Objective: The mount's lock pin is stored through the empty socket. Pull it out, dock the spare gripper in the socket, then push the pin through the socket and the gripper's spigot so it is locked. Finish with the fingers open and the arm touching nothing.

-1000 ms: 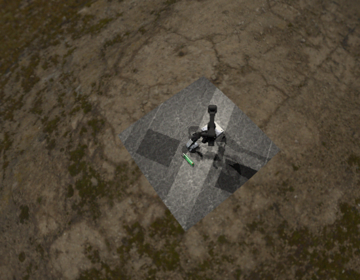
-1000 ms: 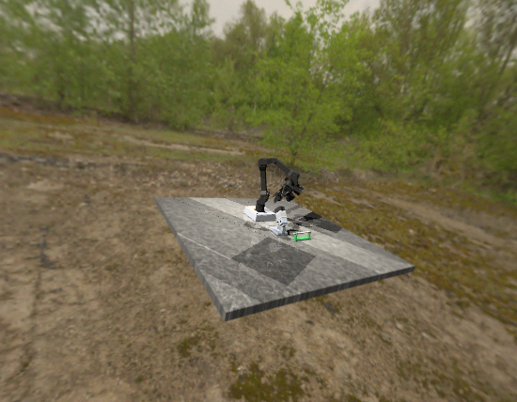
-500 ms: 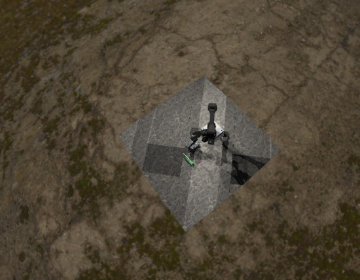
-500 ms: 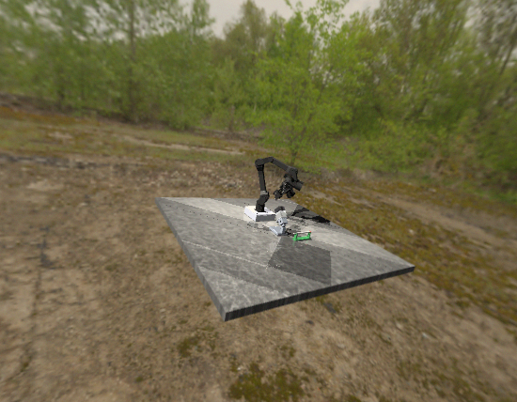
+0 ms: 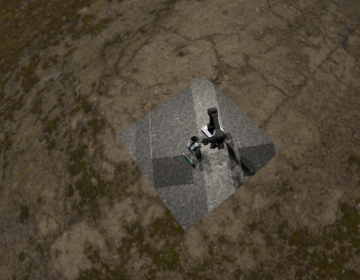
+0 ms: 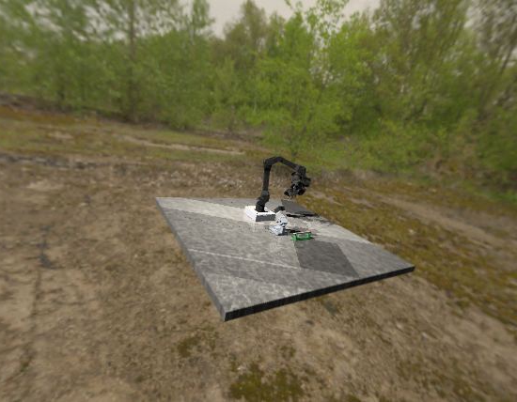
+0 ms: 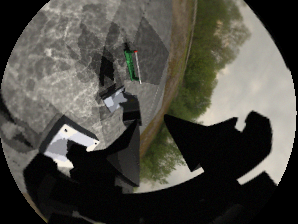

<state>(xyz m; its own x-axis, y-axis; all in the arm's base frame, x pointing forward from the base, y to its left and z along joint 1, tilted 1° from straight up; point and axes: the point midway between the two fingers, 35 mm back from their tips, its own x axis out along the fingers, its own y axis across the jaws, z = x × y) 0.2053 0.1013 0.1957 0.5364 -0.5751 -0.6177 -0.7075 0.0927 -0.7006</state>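
My gripper tip is 17 cm short of the green mount, 2 cm to the left of it and 20 cm above it. Round my gripper tip: spare gripper 3 cm ahead, 11 cm to the right, 11 cm below; grey mount 5 cm ahead, 11 cm to the right, 17 cm below.
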